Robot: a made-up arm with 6 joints.
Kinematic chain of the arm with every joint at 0, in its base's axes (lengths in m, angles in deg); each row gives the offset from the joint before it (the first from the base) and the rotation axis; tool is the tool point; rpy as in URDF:
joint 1: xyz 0 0 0.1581 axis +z
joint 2: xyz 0 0 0 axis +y
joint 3: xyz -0.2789 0 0.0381 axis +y
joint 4: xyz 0.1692 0 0.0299 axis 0.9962 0 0.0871
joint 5: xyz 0 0 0 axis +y
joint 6: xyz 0.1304 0 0.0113 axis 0.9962 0 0.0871
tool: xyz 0 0 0 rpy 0 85 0
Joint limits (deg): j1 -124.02..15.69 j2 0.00..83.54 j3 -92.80..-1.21 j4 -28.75..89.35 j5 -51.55..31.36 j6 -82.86..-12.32
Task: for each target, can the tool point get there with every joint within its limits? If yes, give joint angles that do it. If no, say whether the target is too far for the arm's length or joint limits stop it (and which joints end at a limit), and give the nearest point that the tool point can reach.
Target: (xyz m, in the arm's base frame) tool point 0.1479 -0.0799 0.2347
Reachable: yes | joints -32.81 70.31 -23.54 45.02 8.03 -53.42
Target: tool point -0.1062 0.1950 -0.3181
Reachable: no: joint limits stop it (at a limit: joint 1, joint 2, joint 3) | nearest point 0.0233 0.0524 0.1546 | short by 0.510 m
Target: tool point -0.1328 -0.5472 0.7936
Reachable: no: too far | nearest point -0.0644 -0.2655 0.5750 | short by 0.363 m
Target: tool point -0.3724 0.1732 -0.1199
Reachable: no: joint limits stop it (at a limit: joint 1, joint 2, joint 3, joint 4) | nearest point -0.1229 -0.0131 0.1877 | short by 0.438 m
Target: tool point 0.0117 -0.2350 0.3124
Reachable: yes | joints -87.03 73.97 -41.85 79.22 -0.26 -29.26
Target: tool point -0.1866 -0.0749 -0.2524
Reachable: no: joint limits stop it (at a limit: joint 1, joint 2, joint 3, joint 4) | nearest point -0.0709 -0.0572 0.1509 | short by 0.420 m
